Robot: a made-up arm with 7 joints.
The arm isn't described. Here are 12 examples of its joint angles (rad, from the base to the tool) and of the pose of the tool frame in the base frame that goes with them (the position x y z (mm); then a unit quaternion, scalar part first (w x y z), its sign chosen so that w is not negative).
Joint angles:
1: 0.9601 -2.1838 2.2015 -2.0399 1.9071 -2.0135 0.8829
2: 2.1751 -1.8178 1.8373 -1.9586 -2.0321 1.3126 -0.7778
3: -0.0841 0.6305 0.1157 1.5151 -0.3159 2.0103 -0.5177
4: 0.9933 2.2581 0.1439 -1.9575 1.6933 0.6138 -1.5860
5: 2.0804 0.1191 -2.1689 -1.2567 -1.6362 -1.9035 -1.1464
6: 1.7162 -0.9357 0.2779 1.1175 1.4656 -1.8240 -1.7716
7: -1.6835 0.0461 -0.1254 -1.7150 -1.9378 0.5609 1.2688
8: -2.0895 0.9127 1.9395 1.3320 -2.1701 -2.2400 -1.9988
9: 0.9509 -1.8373 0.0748 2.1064 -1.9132 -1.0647 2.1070
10: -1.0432 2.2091 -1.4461 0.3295 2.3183 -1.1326 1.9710
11: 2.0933 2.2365 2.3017 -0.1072 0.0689 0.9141 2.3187
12: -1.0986 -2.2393 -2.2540 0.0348 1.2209 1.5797 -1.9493
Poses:
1: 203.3 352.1 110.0 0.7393 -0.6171 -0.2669 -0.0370
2: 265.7 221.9 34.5 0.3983 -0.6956 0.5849 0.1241
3: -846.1 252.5 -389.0 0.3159 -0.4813 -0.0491 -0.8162
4: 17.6 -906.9 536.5 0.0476 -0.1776 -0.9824 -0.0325
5: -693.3 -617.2 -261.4 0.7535 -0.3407 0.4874 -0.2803
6: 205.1 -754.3 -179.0 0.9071 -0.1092 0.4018 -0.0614
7: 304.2 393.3 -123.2 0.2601 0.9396 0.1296 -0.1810
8: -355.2 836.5 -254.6 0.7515 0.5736 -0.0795 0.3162
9: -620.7 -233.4 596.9 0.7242 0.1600 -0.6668 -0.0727
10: 555.9 578.3 619.2 0.5059 -0.2957 -0.6320 -0.5071
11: 289.9 218.3 -42.4 0.2579 -0.4315 0.8591 -0.0958
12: -228.8 -750.3 132.1 0.6727 -0.5590 -0.4566 -0.1627
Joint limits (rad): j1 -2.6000..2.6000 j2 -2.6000..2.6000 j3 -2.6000..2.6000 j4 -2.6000..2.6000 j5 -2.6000..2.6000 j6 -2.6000..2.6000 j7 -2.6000..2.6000
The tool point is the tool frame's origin. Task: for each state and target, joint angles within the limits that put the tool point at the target. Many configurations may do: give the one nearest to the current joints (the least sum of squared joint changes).
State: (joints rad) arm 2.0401 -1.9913 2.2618 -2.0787 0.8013 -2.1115 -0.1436
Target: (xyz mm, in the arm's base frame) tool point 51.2 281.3 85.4
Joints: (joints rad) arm 2.0552 -1.7785 1.7708 -1.4898 0.8756 -2.2126 -0.1173
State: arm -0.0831 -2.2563 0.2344 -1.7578 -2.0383 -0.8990 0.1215
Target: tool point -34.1 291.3 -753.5
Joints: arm -0.6532 -1.8471 0.7883 -2.0217 -2.1529 -1.5589 0.0462
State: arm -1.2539 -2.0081 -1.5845 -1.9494 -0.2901 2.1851 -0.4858
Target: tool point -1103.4 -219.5 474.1
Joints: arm -0.8071 -2.0123 -1.8893 -1.9442 -0.1905 2.0497 -0.4853
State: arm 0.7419 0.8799 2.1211 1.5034 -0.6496 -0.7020 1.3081
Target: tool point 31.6 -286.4 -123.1
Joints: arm 0.4310 0.5886 1.7158 1.2074 -0.4176 -0.2703 1.3465
